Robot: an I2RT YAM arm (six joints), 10 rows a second.
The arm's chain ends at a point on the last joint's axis. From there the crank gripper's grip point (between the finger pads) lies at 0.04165 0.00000 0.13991 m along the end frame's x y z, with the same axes.
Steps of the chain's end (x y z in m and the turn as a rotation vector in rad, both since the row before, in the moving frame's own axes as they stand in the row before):
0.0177, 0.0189, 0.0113, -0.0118, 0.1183, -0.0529
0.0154, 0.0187, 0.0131, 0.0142, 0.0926, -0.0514
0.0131, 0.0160, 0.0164, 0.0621, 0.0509, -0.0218
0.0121, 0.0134, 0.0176, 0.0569, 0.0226, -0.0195
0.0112, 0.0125, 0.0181, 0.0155, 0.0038, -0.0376
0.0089, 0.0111, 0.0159, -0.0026, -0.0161, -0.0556
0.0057, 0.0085, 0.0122, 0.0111, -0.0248, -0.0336
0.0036, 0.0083, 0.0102, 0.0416, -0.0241, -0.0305
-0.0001, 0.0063, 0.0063, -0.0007, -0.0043, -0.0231
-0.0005, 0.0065, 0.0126, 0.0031, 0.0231, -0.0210
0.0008, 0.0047, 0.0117, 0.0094, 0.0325, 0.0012
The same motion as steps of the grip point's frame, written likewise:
0.0339, 0.0179, 0.0054, -0.0118, 0.1183, -0.0529
0.0280, 0.0143, 0.0086, 0.0142, 0.0926, -0.0514
0.0201, 0.0064, 0.0138, 0.0621, 0.0509, -0.0218
0.0152, 0.0046, 0.0164, 0.0569, 0.0226, -0.0195
0.0117, 0.0088, 0.0179, 0.0155, 0.0038, -0.0376
0.0066, 0.0092, 0.0166, -0.0026, -0.0161, -0.0556
0.0022, 0.0056, 0.0132, 0.0111, -0.0248, -0.0336
0.0001, 0.0012, 0.0110, 0.0416, -0.0241, -0.0305
-0.0007, 0.0054, 0.0065, -0.0007, -0.0043, -0.0231
0.0027, 0.0052, 0.0116, 0.0031, 0.0231, -0.0210
0.0053, 0.0034, 0.0103, 0.0094, 0.0325, 0.0012

